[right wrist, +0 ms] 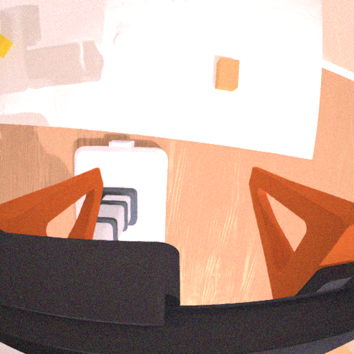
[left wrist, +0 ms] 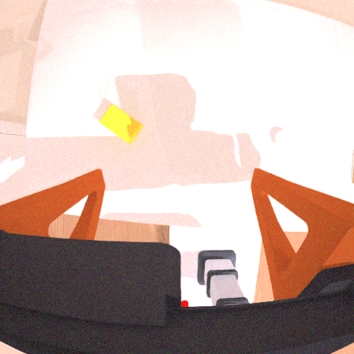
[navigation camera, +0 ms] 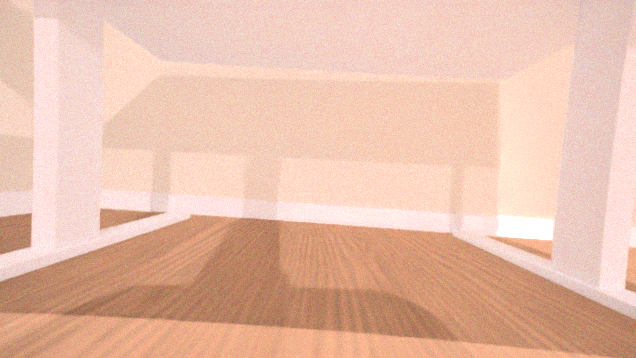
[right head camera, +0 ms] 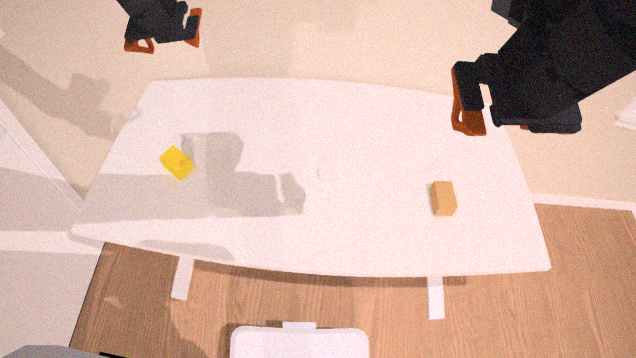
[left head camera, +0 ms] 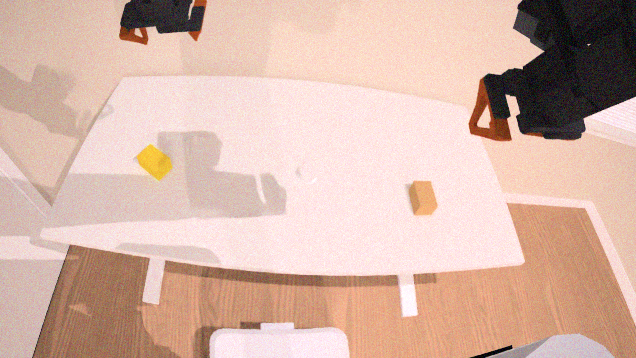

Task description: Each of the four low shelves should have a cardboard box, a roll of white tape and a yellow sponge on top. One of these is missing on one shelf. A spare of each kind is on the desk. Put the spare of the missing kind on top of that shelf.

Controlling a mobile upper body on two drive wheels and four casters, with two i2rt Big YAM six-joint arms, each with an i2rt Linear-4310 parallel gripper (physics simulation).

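Places are measured from the left arm's base along level axes (x up, y left, z back), in millimetres.
Pixels of known places: left gripper, fingertip midpoint: (right head camera: 175,47) (left head camera: 171,39); right gripper, fingertip midpoint: (right head camera: 488,123) (left head camera: 498,129).
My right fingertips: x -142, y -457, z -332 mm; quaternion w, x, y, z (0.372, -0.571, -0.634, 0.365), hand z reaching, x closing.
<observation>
Behind a point stands the place of what it marks.
The yellow sponge (left head camera: 155,162) {x -645, y 144, z -682 mm} (right head camera: 177,163) {x -645, y 142, z -681 mm} (left wrist: 117,121) (right wrist: 4,46) lies on the left part of the white desk (left head camera: 350,240) {x -690, y -406, z -467 mm} (right head camera: 375,245) {x -690, y -429, z -454 mm} (right wrist: 275,120). The cardboard box (left head camera: 424,198) {x -640, y -631, z -563 mm} (right head camera: 444,199) {x -640, y -632, z -562 mm} (right wrist: 227,75) stands on its right part. The white tape roll (left head camera: 307,172) {x -666, y -306, z -669 mm} (left wrist: 276,133) (right wrist: 118,38) is faint, near the middle. My left gripper (left head camera: 167,40) {x -206, y 1, z -602 mm} (right head camera: 170,49) {x -206, y 1, z -602 mm} (left wrist: 177,176) is open and empty, beyond the desk's far edge in the head views. My right gripper (left head camera: 515,136) {x -142, y -457, z -332 mm} (right head camera: 500,131) {x -142, y -457, z -332 mm} (right wrist: 175,175) is open and empty by the right far corner. The low shelves do not show.
My white base (left head camera: 278,345) {x -1150, y -223, z -253 mm} (right head camera: 300,345) {x -1150, y -231, z -248 mm} (right wrist: 150,175) shows near the desk's near edge. A pale panel (left head camera: 25,295) {x -1212, y 951, z -377 mm} (right head camera: 45,285) {x -1094, y 955, z -336 mm} stands at the left. In the navigation view, desk legs (navigation camera: 77,130) {x -1111, y 323, z -800 mm} rise on both sides, with a wall (navigation camera: 350,125) {x -939, y -416, z -1171 mm} behind.
</observation>
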